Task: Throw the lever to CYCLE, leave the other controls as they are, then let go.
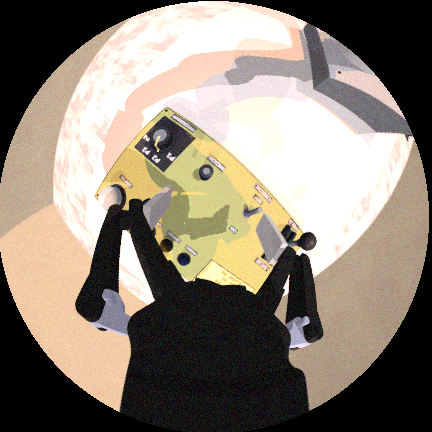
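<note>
A yellow control panel (205, 200) lies turned at an angle below my gripper (216, 208). The gripper is open and empty, its two grey finger pads far apart over the panel. The lever with a dark ball knob (308, 241) is at the panel's right edge, just right of the right pad. Its black slot is partly hidden by that finger, and I cannot read its position labels. A small toggle switch (253, 212) stands just above the right pad, near small labels too blurred to read.
The panel also bears a rotary selector (161, 136) marked P1 to P4, a black knob (205, 172), a large white button (111, 196) beside the left finger, and dark and blue round parts (184, 259). A grey angular structure (320, 60) stands at the upper right.
</note>
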